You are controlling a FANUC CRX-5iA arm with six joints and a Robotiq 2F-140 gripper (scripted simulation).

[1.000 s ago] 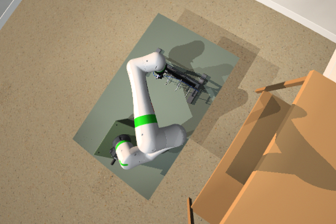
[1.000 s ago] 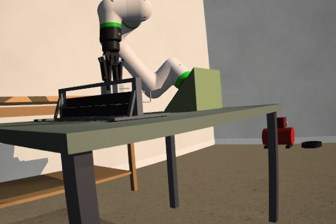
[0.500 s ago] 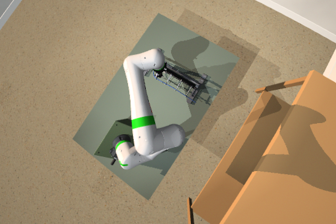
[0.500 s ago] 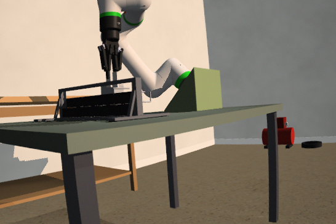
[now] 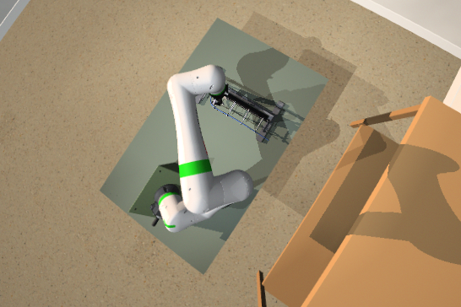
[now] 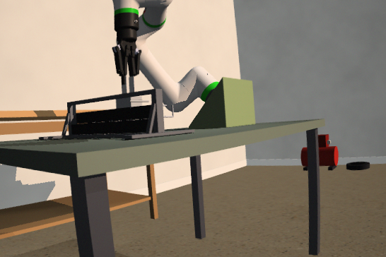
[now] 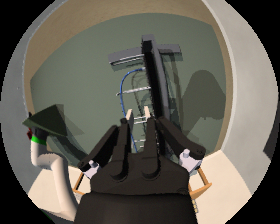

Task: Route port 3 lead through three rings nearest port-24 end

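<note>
The dark rack lies 6 cm ahead of my hand, 5 cm to the right of it and 11 cm below it.
</note>
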